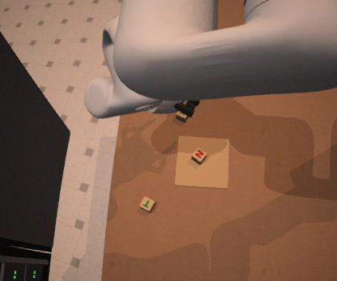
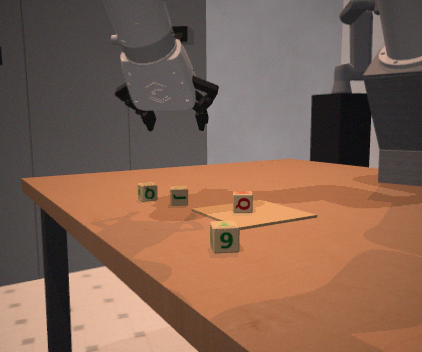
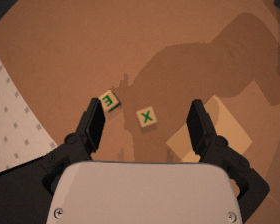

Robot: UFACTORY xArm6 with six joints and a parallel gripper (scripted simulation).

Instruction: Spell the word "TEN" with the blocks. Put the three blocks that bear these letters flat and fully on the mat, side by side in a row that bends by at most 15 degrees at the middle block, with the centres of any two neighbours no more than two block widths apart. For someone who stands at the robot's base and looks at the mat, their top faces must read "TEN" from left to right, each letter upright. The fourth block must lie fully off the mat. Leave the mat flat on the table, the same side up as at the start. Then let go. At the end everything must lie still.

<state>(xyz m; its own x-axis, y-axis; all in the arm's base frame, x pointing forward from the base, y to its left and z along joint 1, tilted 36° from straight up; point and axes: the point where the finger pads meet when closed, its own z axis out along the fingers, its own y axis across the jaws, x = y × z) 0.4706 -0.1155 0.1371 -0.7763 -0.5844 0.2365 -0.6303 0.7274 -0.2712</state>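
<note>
My gripper is now 270 mm to the right of the T block, 130 mm above it and 60 mm short of it. Also, from my hand: tan mat (140 mm below, 130 mm to the left, 70 mm behind); then X block (130 mm below); then E block (130 mm below, 60 mm to the right, 30 mm ahead).
</note>
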